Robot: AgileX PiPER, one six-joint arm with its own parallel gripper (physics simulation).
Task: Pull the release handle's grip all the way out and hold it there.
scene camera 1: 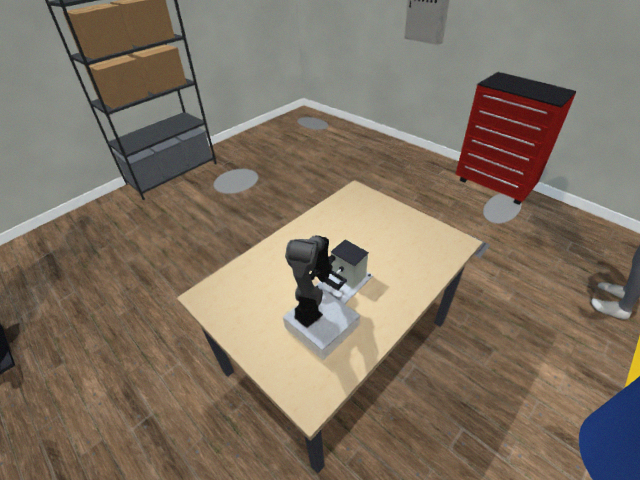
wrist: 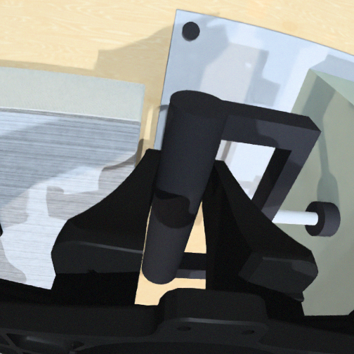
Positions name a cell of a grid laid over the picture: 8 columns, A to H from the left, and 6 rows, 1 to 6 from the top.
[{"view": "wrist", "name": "my gripper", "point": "E3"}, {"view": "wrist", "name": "release handle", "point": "G4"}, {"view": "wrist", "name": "base plate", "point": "F2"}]
